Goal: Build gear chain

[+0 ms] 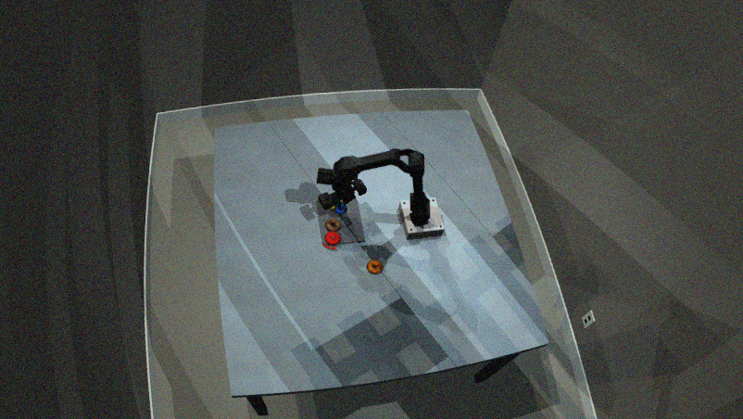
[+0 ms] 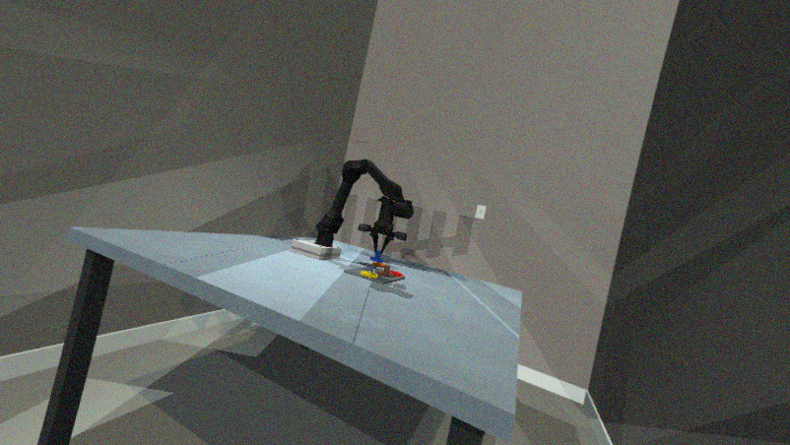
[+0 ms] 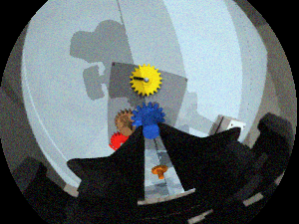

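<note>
Now: gripper tip 4 cm short of the brown gear, 3 cm to the right of it and 6 cm above it. Also, from my gripper tip: yellow gear (6 cm to the right, 7 cm below); then red gear (6 cm ahead, 9 cm to the left, 7 cm below); then blue gear (1 cm below).
</note>
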